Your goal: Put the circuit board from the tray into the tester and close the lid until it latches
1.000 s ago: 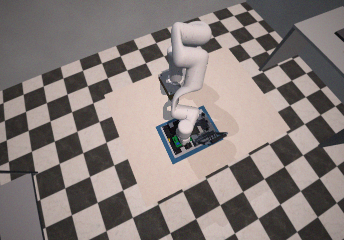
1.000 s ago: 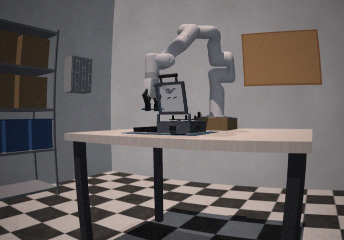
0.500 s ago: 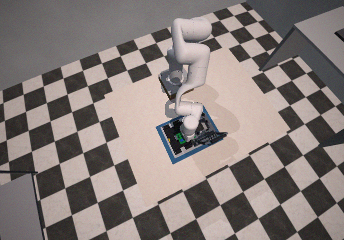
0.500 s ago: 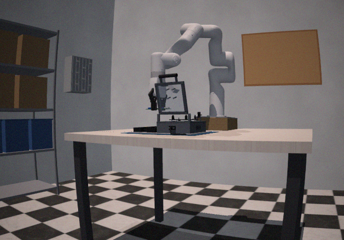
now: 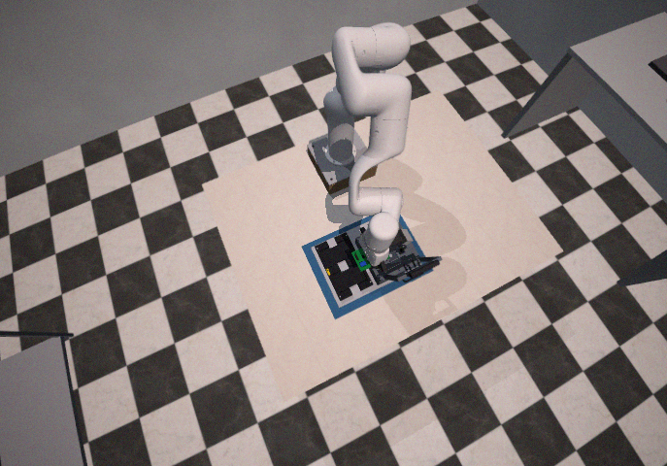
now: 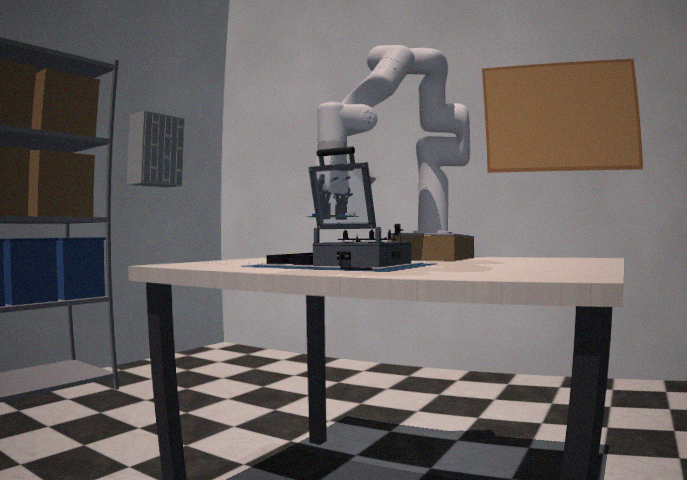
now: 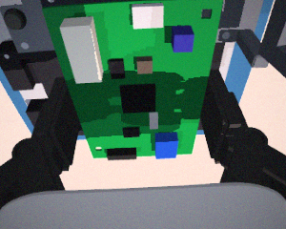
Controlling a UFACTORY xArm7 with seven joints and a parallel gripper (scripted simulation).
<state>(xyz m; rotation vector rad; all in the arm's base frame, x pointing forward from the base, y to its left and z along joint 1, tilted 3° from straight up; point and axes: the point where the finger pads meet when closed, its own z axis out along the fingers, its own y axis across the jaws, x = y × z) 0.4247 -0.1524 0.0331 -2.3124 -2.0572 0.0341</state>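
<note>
The latch hook is 60 mm behind my hand, 150 mm to the left of it and 40 mm below it. Round my hand: tester lid: 110 mm ahead, 70 mm to the left, 50 mm above; green circuit board: right at my hand.
</note>
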